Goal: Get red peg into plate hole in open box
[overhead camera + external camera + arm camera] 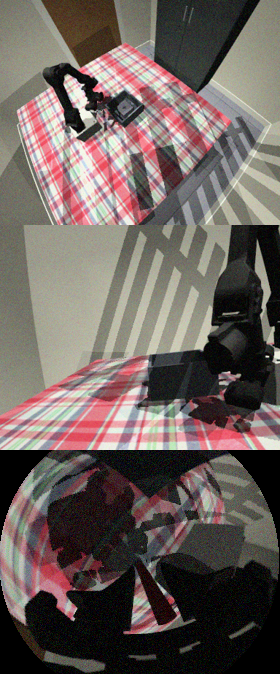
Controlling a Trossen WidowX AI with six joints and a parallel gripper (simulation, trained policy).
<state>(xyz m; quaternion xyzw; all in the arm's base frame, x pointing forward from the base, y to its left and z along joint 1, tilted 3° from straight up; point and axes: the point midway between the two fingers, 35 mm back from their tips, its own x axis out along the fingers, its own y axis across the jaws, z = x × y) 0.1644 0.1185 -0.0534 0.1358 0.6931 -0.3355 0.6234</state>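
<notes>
Now: the dark grey box 160 mm ahead of my gripper tip, 170 mm to the right of it and 20 mm above it. From my gripper tip the other things lie so: red peg: 10 mm ahead, 10 mm to the left, 30 mm above.
</notes>
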